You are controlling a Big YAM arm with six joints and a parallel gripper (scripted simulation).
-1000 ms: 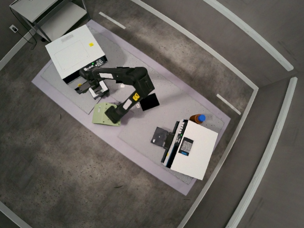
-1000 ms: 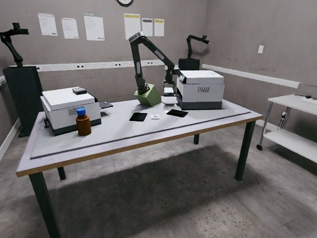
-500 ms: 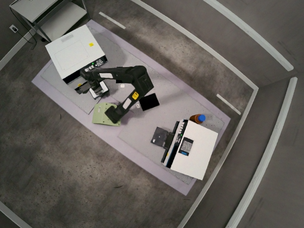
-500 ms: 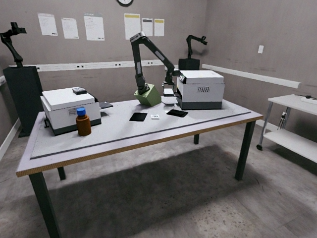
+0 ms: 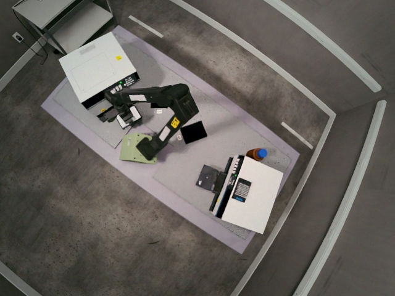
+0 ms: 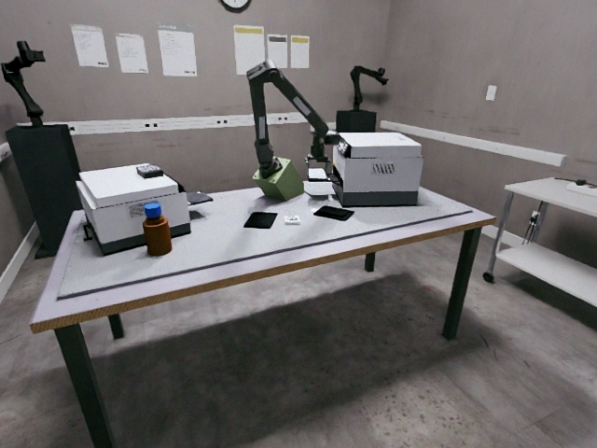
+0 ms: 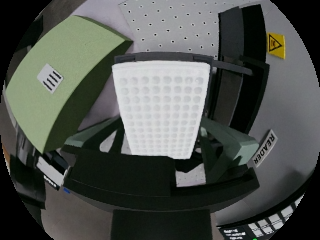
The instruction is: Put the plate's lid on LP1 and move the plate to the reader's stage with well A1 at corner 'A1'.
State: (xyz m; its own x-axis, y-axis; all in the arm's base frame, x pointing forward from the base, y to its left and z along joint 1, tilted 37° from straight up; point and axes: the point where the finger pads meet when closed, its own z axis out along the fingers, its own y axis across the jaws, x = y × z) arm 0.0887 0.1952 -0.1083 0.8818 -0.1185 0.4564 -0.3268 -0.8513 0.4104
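Now: hand right at the white well plate. Also, from my hand: black pad (20 cm ahead, 37 cm to the right, 13 cm below); then white label (17 cm ahead, 9 cm to the right, 13 cm below); then brown capped bottle (33 cm ahead, 80 cm to the right, 2 cm below).
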